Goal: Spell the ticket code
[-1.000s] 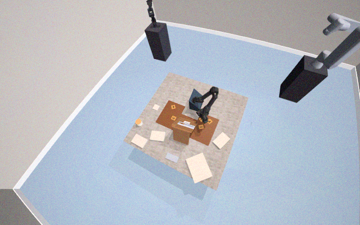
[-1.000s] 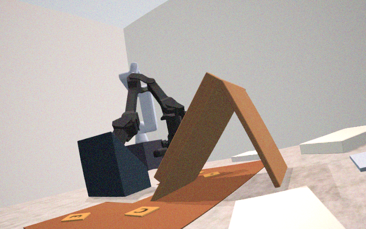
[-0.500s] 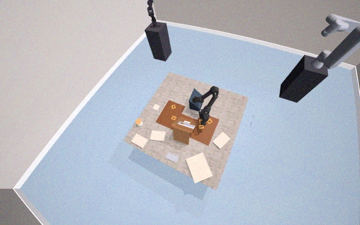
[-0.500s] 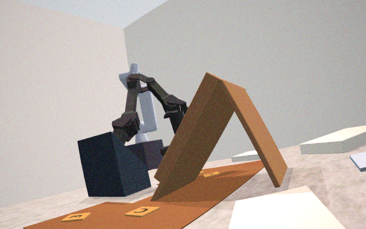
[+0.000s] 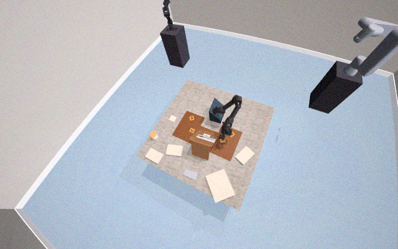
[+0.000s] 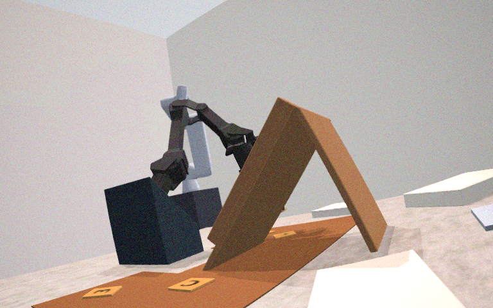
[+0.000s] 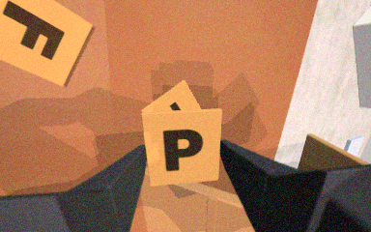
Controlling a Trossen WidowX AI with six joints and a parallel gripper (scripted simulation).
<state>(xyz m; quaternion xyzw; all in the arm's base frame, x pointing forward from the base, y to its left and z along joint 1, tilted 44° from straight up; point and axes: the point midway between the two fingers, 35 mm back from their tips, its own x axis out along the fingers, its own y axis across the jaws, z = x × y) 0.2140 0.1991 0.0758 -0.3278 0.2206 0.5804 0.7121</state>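
Now: gripper tip 2 cm short of the j tile and 6 cm above it. From my gripper tip the other things lie so: white ticket 7 cm ahead, 17 cm to the right, 4 cm above; then brown mat 2 cm behind, 20 cm to the right, 6 cm below; then orange tile marked p right at my gripper tip.
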